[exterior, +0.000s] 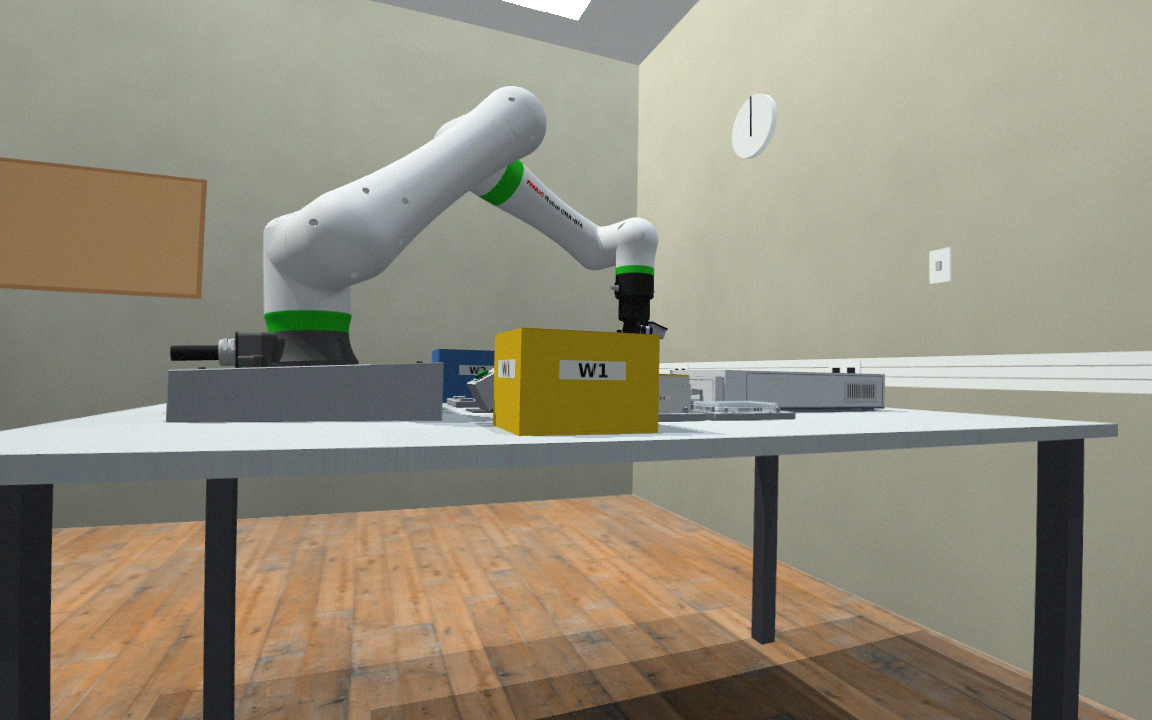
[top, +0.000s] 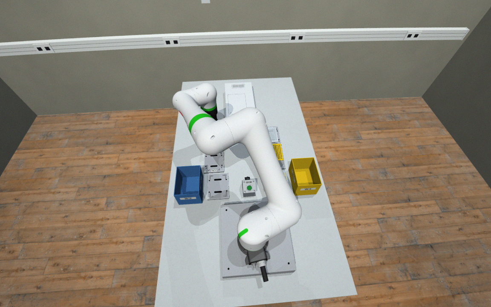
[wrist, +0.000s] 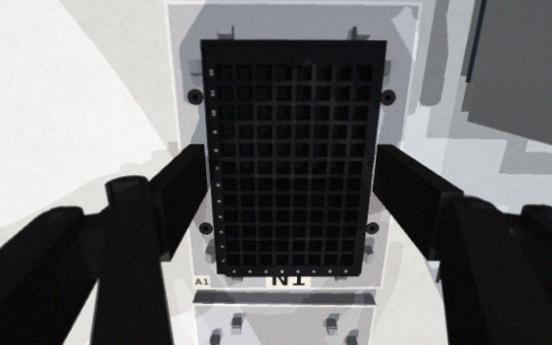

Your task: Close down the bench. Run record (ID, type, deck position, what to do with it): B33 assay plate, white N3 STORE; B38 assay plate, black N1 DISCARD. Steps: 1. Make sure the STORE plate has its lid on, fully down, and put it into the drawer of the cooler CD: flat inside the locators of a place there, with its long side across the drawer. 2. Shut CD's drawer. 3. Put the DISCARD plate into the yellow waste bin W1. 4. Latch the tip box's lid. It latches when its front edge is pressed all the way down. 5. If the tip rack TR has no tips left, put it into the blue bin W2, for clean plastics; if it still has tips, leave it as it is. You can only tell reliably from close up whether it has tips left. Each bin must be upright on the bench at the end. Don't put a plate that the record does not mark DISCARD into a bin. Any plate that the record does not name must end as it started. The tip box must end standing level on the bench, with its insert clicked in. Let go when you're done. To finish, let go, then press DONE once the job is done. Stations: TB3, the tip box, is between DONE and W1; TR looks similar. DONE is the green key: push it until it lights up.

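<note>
The black assay plate is 2 cm below my hand. From my hand the other things lie so: N1 label 7 cm behind, 1 cm to the left, 2 cm below; N1 nest 3 cm below; grey N3 nest 17 cm behind, 3 cm to the left, 3 cm below.
</note>
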